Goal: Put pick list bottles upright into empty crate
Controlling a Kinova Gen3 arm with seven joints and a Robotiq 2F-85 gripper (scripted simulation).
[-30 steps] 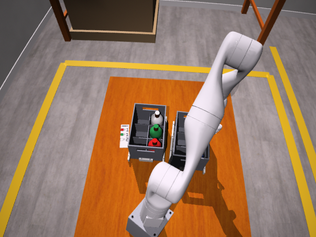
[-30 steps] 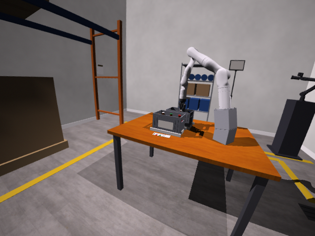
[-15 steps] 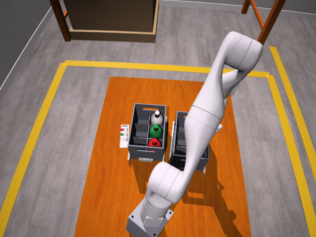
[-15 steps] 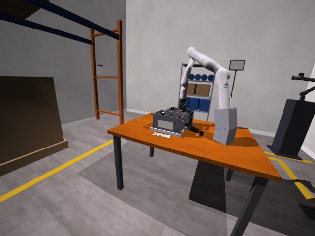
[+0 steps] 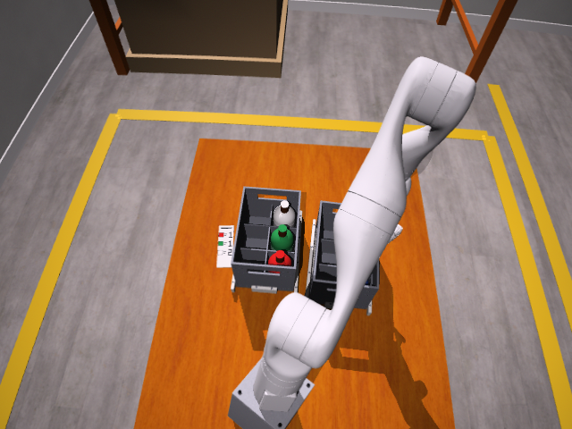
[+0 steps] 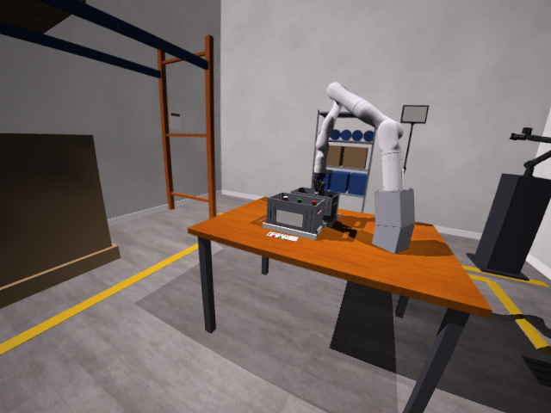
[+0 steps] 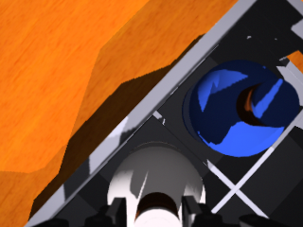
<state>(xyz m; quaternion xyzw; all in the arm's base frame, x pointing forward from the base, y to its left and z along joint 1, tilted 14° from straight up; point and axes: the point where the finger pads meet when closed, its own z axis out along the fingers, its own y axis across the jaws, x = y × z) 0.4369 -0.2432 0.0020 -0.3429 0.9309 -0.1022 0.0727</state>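
Now: the blue bottle 90 mm behind my hand, 10 mm to the left of it and 70 mm below it. From my hand the other things lie so: pick list: 70 mm ahead, 430 mm to the left, 160 mm below; then green bottle: 50 mm ahead, 240 mm to the left, 70 mm below; then red bottle: 40 mm behind, 240 mm to the left, 70 mm below.
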